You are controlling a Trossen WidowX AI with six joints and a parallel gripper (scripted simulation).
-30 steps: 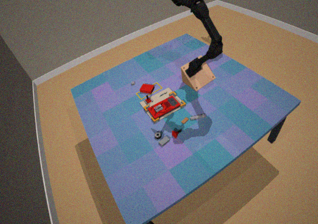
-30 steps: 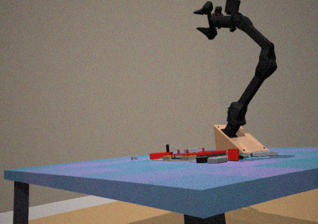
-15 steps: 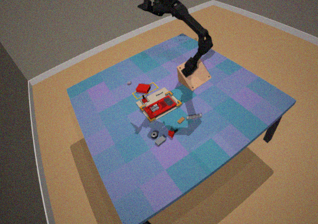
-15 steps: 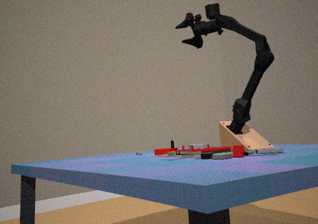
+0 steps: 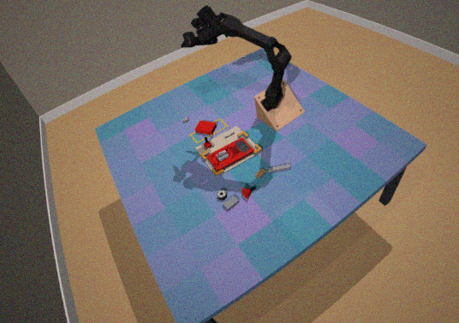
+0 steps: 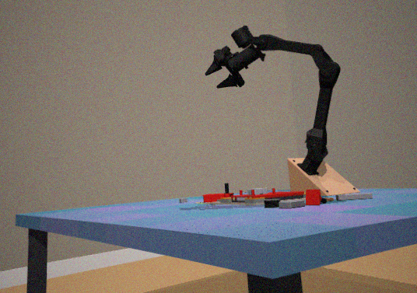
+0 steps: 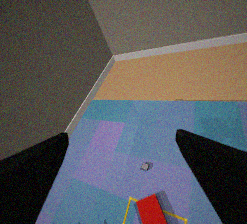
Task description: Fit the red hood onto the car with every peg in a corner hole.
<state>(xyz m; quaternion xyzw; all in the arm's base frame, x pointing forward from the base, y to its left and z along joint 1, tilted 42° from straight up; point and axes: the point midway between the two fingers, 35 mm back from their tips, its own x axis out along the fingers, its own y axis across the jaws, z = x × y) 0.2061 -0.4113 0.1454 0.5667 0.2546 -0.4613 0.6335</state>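
My gripper tip is now 440 mm above the red hood, 50 mm to the right of it and 50 mm short of it. Also, from my gripper tip: grey engine block (430 mm below, 300 mm to the left, 120 mm ahead); then wheel (450 mm to the left, 440 mm below, 250 mm ahead).
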